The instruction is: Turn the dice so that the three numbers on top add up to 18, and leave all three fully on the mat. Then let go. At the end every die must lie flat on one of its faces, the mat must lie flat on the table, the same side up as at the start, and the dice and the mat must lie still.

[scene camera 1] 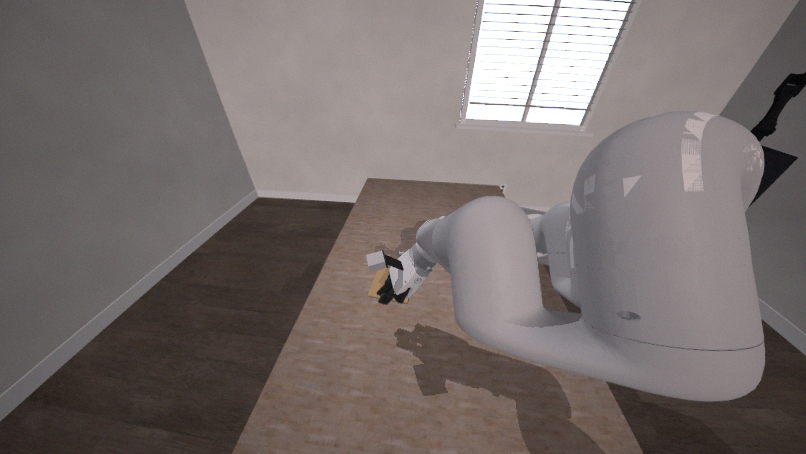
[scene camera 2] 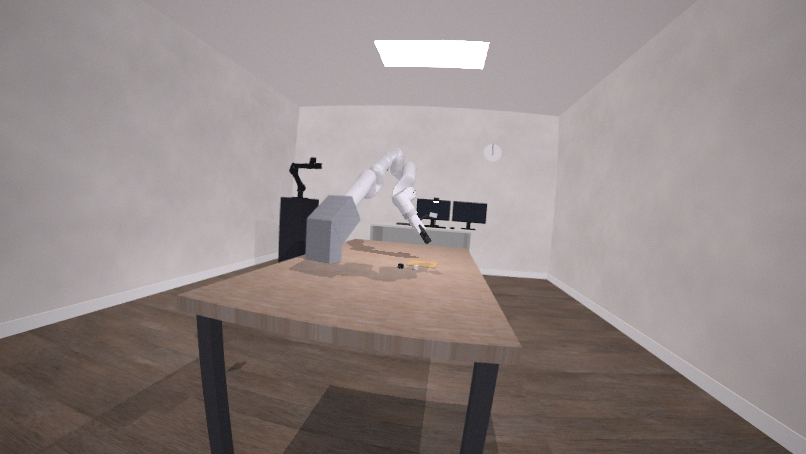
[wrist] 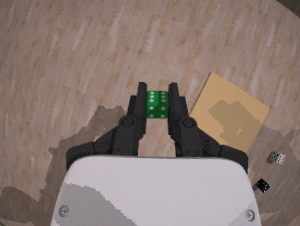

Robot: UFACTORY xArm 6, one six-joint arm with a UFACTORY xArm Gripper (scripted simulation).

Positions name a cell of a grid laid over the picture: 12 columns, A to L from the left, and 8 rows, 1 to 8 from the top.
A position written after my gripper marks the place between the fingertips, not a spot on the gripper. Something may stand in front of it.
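Note:
There's a mat (wrist: J5) that I can see, and my own gripper is visible too, (scene camera 1: F6) and (wrist: G4).

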